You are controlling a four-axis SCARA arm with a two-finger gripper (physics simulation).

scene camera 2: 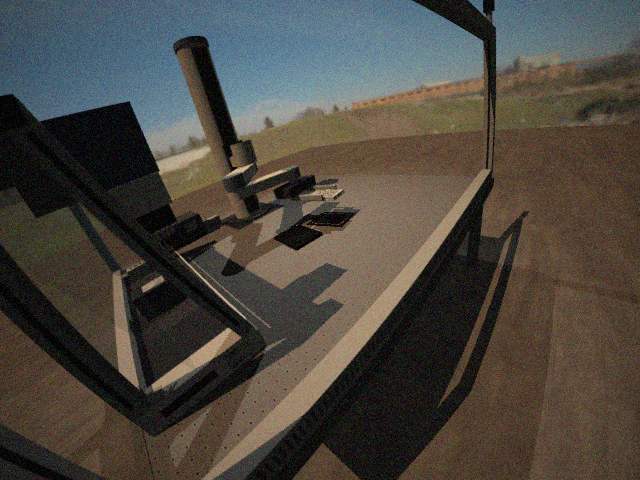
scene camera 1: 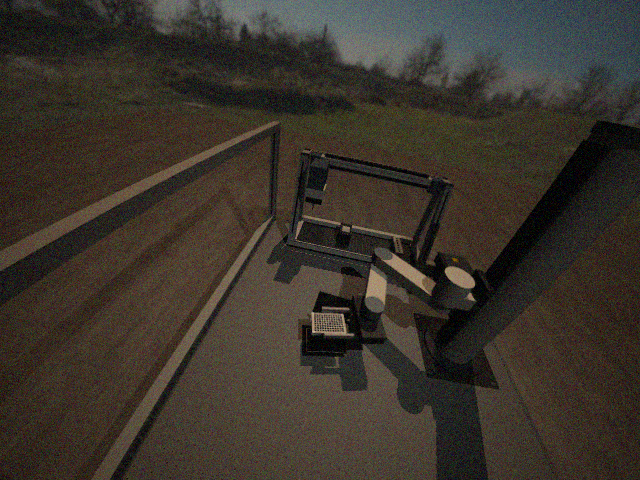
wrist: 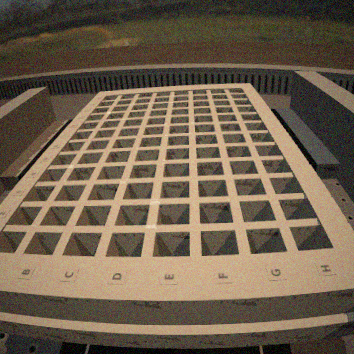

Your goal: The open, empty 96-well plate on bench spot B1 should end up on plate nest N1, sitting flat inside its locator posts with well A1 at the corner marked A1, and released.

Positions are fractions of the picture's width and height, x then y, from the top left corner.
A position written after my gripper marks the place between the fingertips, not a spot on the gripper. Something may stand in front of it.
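Observation:
You can see my gripper here (scene camera 1: 0.50, 0.67), (scene camera 2: 0.51, 0.40) and (wrist: 0.47, 0.28). There's also a pale 96-well plate (wrist: 0.49, 0.60), and a light-outlined pad (scene camera 1: 0.51, 0.72) as well.

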